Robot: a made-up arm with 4 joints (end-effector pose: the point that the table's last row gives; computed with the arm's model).
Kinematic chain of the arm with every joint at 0, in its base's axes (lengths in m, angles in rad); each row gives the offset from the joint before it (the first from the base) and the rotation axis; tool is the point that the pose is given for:
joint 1: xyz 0 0 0.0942 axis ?
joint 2: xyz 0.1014 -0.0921 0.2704 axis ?
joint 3: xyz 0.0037 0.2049 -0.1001 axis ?
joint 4: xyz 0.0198 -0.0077 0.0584 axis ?
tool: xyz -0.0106 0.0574 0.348
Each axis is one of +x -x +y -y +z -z.
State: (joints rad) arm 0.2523 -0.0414 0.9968 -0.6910
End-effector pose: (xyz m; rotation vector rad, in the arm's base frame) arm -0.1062 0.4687 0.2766 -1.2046 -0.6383 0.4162
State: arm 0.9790 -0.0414 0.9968 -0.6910
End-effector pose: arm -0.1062 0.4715 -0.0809 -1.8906 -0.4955 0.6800
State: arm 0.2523 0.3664 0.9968 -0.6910
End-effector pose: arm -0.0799 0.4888 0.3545 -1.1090 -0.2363 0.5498
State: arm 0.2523 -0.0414 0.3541 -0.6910
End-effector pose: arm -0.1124 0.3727 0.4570 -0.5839 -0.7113 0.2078
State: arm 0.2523 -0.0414 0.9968 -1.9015
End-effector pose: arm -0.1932 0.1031 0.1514 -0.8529 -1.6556 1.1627
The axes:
joint 1: -x
joint 2: +y
joint 3: -x
joint 4: +y

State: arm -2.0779 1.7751 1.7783 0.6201
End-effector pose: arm -0.1584 -0.3047 0.4315 -0.2965 -0.1525 1.6196
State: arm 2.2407 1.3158 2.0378 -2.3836
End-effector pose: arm -0.0031 0.4148 -0.1200 -0.7670 1.5650 1.5040
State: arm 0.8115 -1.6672 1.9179 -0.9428
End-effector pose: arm 0.3591 0.2522 -0.1283 2.1753 1.7785 0.1362
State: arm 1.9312 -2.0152 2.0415 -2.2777
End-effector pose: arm 0.2605 0.1046 0.1257 0.5186 0.3314 -0.8911
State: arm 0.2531 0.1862 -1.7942 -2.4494
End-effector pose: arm -0.0864 0.3783 0.3083 0.4288 -1.7510 -1.8142
